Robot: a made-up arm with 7 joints. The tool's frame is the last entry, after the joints.
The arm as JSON. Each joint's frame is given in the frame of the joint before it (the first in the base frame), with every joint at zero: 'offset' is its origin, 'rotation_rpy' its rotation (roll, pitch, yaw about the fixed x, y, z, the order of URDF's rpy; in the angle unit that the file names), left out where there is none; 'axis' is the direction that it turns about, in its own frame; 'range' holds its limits. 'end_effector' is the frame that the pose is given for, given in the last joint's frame.
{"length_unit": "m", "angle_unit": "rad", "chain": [
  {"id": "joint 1", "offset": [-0.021, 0.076, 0.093], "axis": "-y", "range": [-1.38, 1.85]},
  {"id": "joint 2", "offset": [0.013, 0.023, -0.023], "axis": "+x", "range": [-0.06, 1.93]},
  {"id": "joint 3", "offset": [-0.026, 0.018, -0.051], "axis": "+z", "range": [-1.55, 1.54]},
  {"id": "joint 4", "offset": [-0.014, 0.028, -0.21], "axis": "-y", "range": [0.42, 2.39]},
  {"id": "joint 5", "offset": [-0.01, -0.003, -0.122], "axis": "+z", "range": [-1.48, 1.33]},
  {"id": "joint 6", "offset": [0.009, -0.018, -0.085], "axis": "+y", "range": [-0.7, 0.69]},
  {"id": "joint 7", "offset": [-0.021, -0.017, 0.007], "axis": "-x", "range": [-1.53, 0.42]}
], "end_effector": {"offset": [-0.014, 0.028, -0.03], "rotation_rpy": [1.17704, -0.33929, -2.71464]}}
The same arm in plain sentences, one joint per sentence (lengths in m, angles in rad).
The arm has seven revolute joints in a row. What follows holds with every joint at zero, and every direction is one of the base frame's. Joint 1 sits 0.0210 m along -x and 0.0760 m along +y and 0.0930 m along +z from the base frame's origin and rotates about -y, from -1.3800 to 1.8500 rad. Joint 2 sits 0.0130 m along +x and 0.0230 m along +y and 0.0230 m along -z from joint 1 and rotates about +x, from -0.0600 to 1.9300 rad. Joint 3 sits 0.0260 m along -x and 0.0180 m along +y and 0.0510 m along -z from joint 2 and rotates about +z, from -1.5500 to 1.5400 rad. Joint 4 sits 0.0140 m along -x and 0.0280 m along +y and 0.2100 m along -z from joint 3 and rotates about -y, from 0.4200 to 2.3900 rad. Joint 5 sits 0.0100 m along -x and 0.0030 m along -y and 0.1220 m along -z from joint 4 and rotates about +z, from -1.4800 to 1.3300 rad. Joint 6 sits 0.0090 m along +x and 0.0180 m along -y and 0.0850 m along -z from joint 5 and rotates about +y, from -0.7000 to 0.6900 rad. Joint 7 sits 0.0210 m along -x and 0.0170 m along -y and 0.0070 m along +z from joint 6 and rotates about -x, from -1.5300 to 0.4200 rad. The tool frame, which is the frame that the pose is given for, sits 0.0140 m along -x and 0.0280 m along +y and 0.0300 m along -z from joint 7; its axes are the base frame's turned by roll 1.1770, pitch -0.3393 and yaw -2.7146 rad (as in URDF: about the fixed x, then y, then z).
